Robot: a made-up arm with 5 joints.
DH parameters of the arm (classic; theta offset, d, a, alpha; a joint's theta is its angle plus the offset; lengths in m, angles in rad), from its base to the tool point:
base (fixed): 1.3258 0 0.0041 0
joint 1: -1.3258 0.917 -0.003 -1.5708
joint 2: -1.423 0 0.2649 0
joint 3: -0.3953 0 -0.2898 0
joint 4: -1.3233 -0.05 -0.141 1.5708
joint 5: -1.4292 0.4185 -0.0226 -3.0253
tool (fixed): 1.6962 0.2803 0 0
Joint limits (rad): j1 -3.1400..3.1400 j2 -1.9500..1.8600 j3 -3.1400..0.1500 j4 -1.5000..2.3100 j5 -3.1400..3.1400
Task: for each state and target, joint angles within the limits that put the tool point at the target. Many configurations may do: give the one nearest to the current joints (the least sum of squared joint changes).
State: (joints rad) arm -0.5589 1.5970 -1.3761 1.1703 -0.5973
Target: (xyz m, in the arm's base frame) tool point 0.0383 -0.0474 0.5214
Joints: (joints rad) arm -0.3112 1.5591 -1.1356 1.3422 -0.4273
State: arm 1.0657 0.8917 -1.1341 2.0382 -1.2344
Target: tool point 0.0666 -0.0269 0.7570
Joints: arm 0.9278 1.1453 -0.6625 2.0245 -1.3083
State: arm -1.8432 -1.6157 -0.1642 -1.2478 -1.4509
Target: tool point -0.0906 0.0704 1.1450
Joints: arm -1.4057 -1.7388 0.1447 -1.3954 -1.5867
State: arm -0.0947 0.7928 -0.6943 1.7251 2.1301
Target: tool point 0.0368 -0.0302 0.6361
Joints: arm 0.0229 0.9128 -0.6596 1.6591 2.0039
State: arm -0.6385 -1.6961 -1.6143 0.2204 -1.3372
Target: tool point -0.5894 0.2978 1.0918
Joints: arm -0.5706 -1.9500 -1.8428 0.0533 -1.3257
